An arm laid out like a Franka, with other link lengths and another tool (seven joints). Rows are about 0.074 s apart.
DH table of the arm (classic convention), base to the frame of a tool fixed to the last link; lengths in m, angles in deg. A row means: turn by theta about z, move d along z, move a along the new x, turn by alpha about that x. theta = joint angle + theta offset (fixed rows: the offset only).
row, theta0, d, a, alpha
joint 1, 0, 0.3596, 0, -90
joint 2, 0, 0, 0, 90
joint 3, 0, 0.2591, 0.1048, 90
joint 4, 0, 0, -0.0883, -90
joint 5, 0, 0.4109, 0, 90
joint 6, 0, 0, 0.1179, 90
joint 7, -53.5, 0.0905, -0.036, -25.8
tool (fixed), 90, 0.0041, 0, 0
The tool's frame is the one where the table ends.
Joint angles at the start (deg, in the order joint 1, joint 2, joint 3, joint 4, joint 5, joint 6, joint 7):
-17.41, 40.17, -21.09, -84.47, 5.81, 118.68, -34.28
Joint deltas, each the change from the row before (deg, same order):
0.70, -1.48, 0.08, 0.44, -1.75, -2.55, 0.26
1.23, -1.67, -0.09, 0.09, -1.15, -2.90, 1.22
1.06, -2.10, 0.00, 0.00, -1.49, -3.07, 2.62
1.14, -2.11, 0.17, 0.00, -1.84, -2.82, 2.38
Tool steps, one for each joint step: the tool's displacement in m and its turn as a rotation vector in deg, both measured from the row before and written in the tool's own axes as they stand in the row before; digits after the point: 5 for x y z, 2 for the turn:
0.00716, -0.00750, -0.01772, -0.46, -0.59, -1.50
0.00392, -0.01122, -0.01875, -0.55, -1.00, -0.46
0.00331, -0.00817, -0.02318, -1.36, -0.85, 0.80
0.00271, -0.00957, -0.02438, -1.43, -0.48, 0.22

